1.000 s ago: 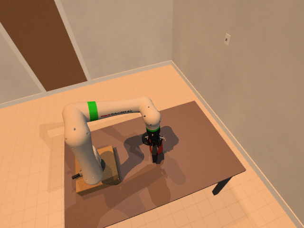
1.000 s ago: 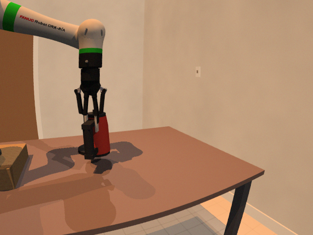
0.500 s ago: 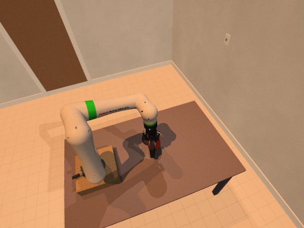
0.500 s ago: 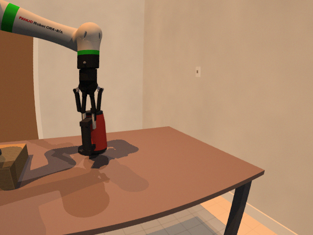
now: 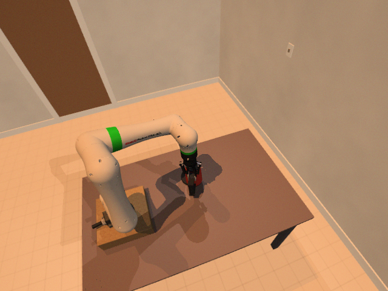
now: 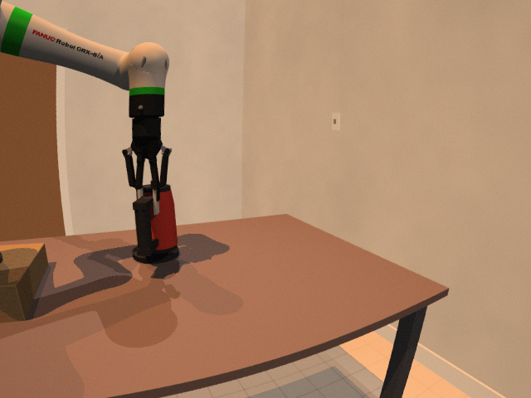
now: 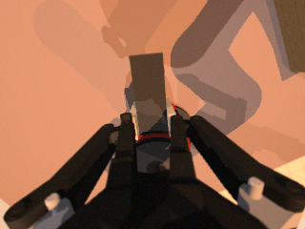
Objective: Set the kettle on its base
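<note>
The red kettle lies 2 cm ahead of my hand, 2 cm to the left of it and 5 cm below it. Round my hand: round black base (5 cm ahead, 11 cm to the left, 18 cm below).
</note>
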